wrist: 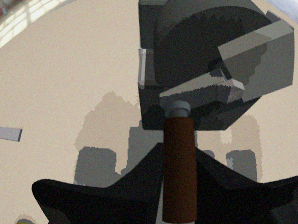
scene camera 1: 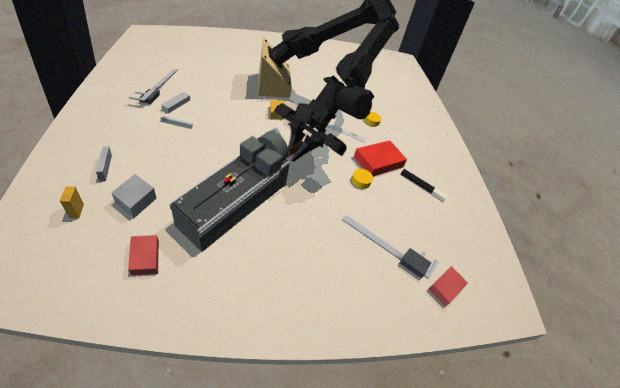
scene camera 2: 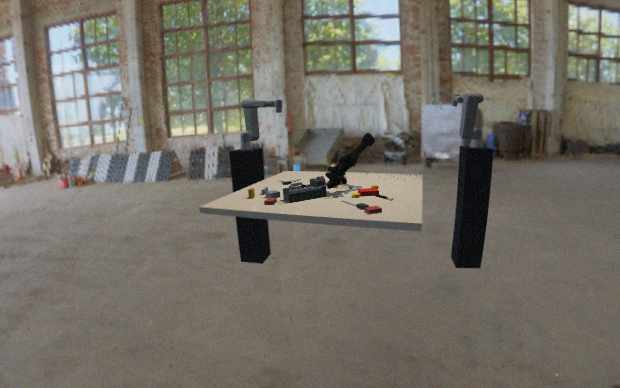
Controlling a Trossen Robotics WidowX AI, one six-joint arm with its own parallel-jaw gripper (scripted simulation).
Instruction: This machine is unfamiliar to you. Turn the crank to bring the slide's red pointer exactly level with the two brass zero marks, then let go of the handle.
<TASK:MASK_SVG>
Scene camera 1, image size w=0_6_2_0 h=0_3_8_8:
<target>my gripper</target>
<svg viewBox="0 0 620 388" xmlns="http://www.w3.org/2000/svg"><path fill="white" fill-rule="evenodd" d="M320 97L317 97L316 100L313 99L309 105L299 103L295 111L283 103L277 105L274 110L289 121L288 125L290 126L291 134L288 149L302 141L306 135L304 142L291 159L293 162L318 146L323 147L324 143L341 156L347 151L347 145L331 133L329 135L325 134L326 127L336 117L337 109Z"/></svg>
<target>grey caliper-like tool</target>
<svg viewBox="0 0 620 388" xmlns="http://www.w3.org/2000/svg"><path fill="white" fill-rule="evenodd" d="M343 218L343 221L352 226L356 231L361 232L374 241L374 243L400 259L401 262L399 264L409 269L410 272L412 271L418 277L420 276L421 279L423 276L430 279L438 260L435 259L431 266L432 262L424 257L426 252L420 255L412 248L409 248L407 253L403 254L367 228L362 227L346 215Z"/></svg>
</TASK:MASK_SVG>
